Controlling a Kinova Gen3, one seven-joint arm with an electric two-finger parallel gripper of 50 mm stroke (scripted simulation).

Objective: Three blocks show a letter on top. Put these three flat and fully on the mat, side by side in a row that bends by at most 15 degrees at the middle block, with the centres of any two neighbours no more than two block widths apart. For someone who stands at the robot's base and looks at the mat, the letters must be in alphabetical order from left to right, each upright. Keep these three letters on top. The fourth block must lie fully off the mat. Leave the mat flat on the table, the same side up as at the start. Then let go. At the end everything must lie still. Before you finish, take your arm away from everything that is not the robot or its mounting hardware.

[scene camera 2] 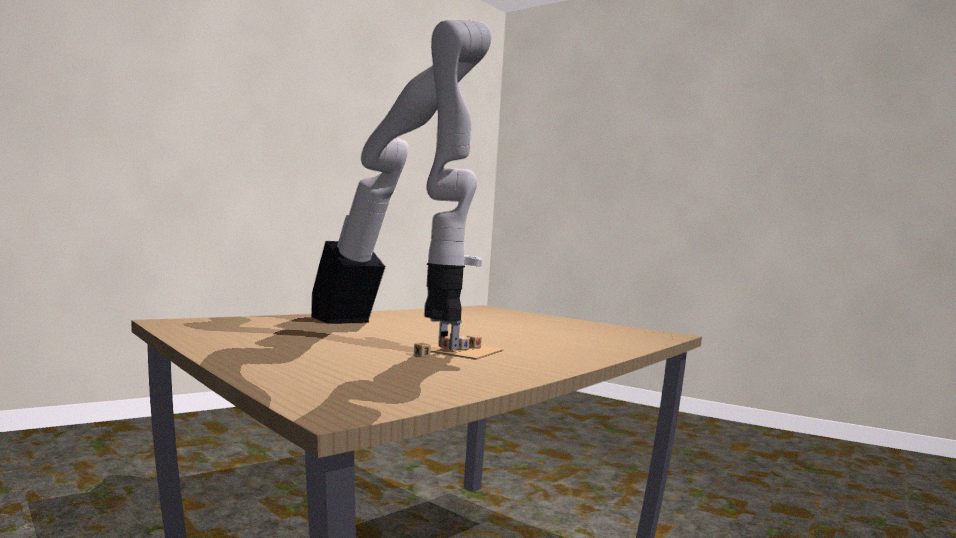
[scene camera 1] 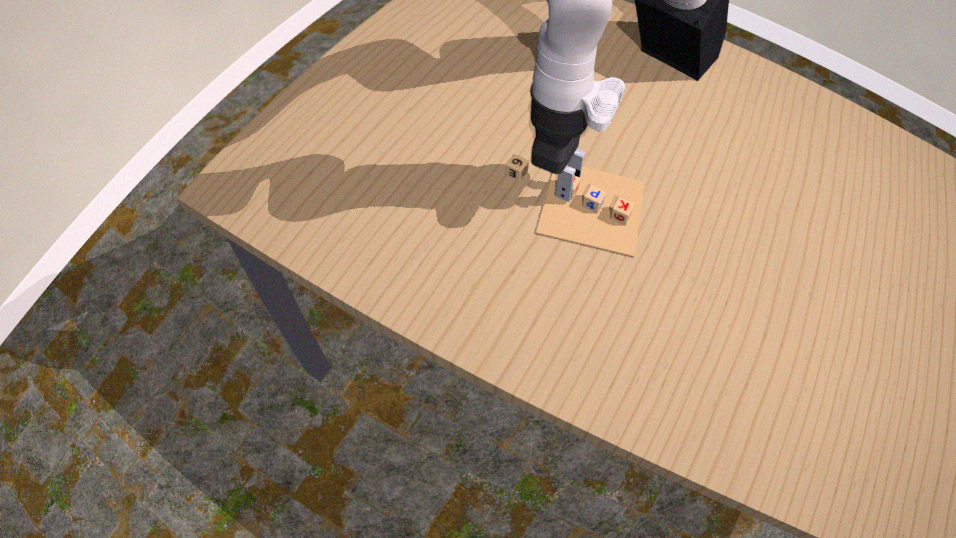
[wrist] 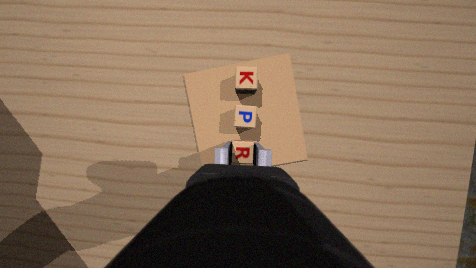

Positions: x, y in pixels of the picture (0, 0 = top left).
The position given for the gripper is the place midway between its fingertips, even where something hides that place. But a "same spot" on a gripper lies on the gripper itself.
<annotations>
The gripper shows in scene camera 2, in scene camera 1 and in the wrist view (242, 150). The same spot on the gripper: (scene camera 2: 455, 327) is (scene camera 1: 562, 176).
</annotations>
